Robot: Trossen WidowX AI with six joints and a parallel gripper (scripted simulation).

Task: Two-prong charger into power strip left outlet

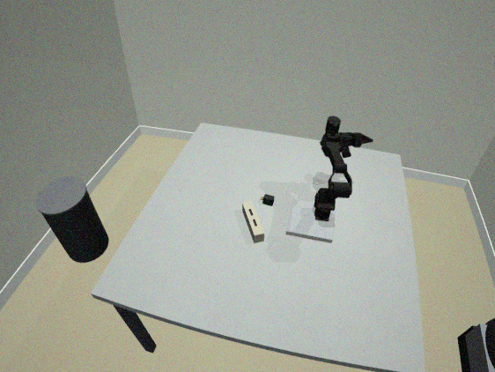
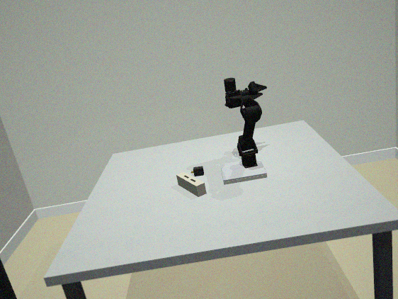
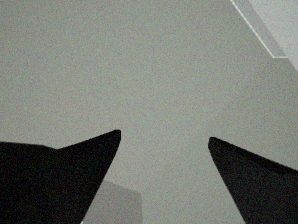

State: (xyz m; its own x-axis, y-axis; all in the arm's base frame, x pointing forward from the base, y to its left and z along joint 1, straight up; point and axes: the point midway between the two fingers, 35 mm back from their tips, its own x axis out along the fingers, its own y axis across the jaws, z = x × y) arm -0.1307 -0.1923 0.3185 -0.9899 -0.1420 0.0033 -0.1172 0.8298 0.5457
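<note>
The two-prong charger lies 44 cm ahead of my gripper tip, 32 cm below it and 14 cm to the left of it.
</note>
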